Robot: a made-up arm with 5 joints.
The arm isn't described. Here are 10 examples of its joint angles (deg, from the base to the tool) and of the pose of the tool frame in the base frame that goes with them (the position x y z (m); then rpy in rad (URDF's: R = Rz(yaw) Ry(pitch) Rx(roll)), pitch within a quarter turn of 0, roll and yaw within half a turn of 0).
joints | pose
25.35 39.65 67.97 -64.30 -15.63 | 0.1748 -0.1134 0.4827 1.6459 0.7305 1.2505
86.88 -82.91 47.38 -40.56 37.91 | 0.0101 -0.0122 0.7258 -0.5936 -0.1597 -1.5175
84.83 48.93 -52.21 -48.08 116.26 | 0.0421 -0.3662 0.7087 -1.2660 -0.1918 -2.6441
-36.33 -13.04 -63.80 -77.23 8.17 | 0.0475 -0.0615 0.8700 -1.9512 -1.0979 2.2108
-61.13 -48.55 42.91 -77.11 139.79 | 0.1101 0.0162 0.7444 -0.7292 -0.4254 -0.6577
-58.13 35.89 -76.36 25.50 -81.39 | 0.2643 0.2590 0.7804 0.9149 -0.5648 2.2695
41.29 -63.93 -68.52 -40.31 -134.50 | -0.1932 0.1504 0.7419 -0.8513 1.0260 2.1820
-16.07 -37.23 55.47 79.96 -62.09 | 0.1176 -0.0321 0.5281 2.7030 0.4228 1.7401
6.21 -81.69 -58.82 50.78 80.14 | -0.1946 -0.0236 0.7690 -0.5967 -0.3990 -0.8453
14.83 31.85 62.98 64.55 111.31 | 0.0550 -0.0527 0.5003 1.4229 -0.1072 -2.3093
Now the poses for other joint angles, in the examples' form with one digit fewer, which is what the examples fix.
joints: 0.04 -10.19 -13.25 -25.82 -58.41
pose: 0.247 -0.050 0.821 0.177 -0.371 1.376
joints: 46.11 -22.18 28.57 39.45 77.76
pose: 0.147 -0.169 0.608 -2.954 0.883 -2.752
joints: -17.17 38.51 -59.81 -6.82 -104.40
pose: 0.402 0.057 0.750 0.689 -0.972 1.866
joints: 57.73 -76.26 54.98 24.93 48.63
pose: 0.067 -0.112 0.627 -1.114 1.186 -1.485
